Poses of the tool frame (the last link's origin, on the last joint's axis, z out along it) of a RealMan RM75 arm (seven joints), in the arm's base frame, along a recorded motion.
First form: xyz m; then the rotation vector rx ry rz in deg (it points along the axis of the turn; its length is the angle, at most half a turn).
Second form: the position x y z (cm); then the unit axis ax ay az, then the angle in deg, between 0 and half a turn. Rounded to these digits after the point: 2 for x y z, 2 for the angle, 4 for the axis.
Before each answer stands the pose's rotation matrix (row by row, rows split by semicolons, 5 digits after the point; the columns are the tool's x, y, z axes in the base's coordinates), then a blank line. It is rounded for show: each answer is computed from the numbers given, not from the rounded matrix.
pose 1, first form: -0.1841 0.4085 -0.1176 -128.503 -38.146 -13.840
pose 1, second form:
0.84548 0.53292 -0.03411; 0.38707 -0.56756 0.72667; 0.36790 -0.62759 -0.68614

-18.41 40.85 -11.76 -0.9536 -0.2831 -0.1027 134.76
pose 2, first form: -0.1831 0.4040 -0.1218 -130.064 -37.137 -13.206
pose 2, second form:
0.85548 0.51694 -0.03036; 0.38171 -0.58989 0.71156; 0.34993 -0.62032 -0.70196

-18.31 40.40 -12.18 -0.9570 -0.2733 -0.0972 135.91
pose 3, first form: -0.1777 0.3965 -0.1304 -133.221 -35.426 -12.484
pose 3, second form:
0.87128 0.49045 -0.01814; 0.37073 -0.63347 0.67918; 0.32161 -0.59848 -0.73375

-17.77 39.65 -13.04 -0.9625 -0.2559 -0.0902 138.41
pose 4, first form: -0.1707 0.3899 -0.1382 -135.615 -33.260 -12.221
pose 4, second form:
0.88702 0.46173 -0.00286; 0.35003 -0.66838 0.65631; 0.30113 -0.58316 -0.75448

-17.07 38.99 -13.82 -0.9675 -0.2373 -0.0872 140.17
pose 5, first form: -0.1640 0.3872 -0.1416 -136.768 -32.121 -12.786
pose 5, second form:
0.89322 0.44943 0.01315; 0.33552 -0.68574 0.64590; 0.29931 -0.57252 -0.76331

-16.40 38.72 -14.16 -0.9695 -0.2277 -0.0906 141.07
